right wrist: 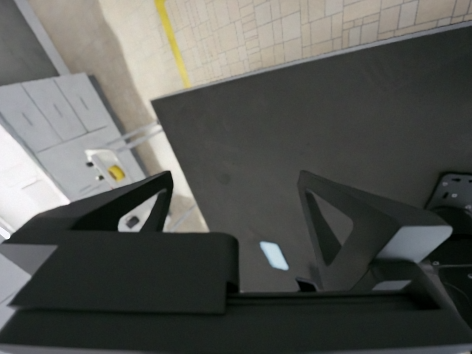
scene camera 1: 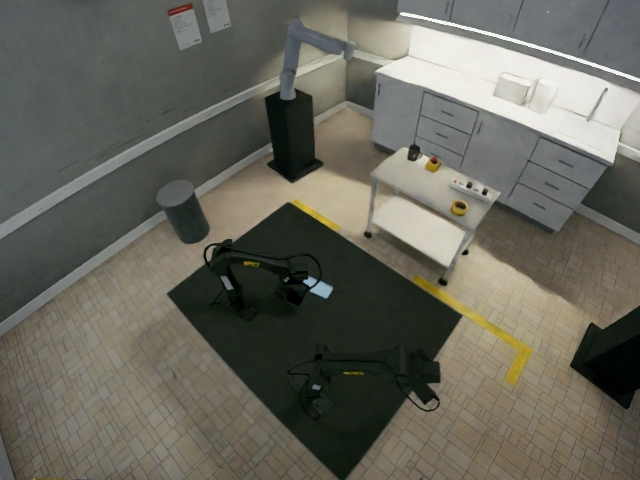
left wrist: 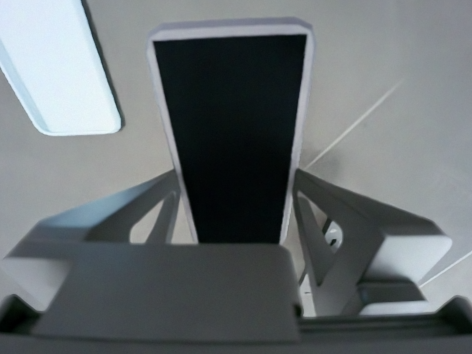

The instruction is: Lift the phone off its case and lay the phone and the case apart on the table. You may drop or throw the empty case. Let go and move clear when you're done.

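Observation:
The phone [left wrist: 231, 125], with a black screen and a pale lilac rim, is held between the fingers of my left gripper [left wrist: 236, 177] [scene camera 1: 291, 290], screen facing the left wrist camera. The pale blue case [scene camera 1: 319, 287] [left wrist: 60, 65] [right wrist: 274, 255] is empty and lies open side up on the dark table surface [scene camera 1: 336, 330] [right wrist: 250, 125]. In the left wrist view the case is at the upper left, apart from the phone. Whether the phone's lower face touches the surface is hidden. My right gripper [right wrist: 235, 177] is open and empty, far from the phone and case.
A white trolley [scene camera 1: 400, 235] with a mug, a yellow tape roll [scene camera 1: 459, 207] and a power strip stands beyond the dark surface. A grey bin [scene camera 1: 185, 211] is at the left, and a grey arm on a black pedestal [scene camera 1: 291, 134] stands at the back.

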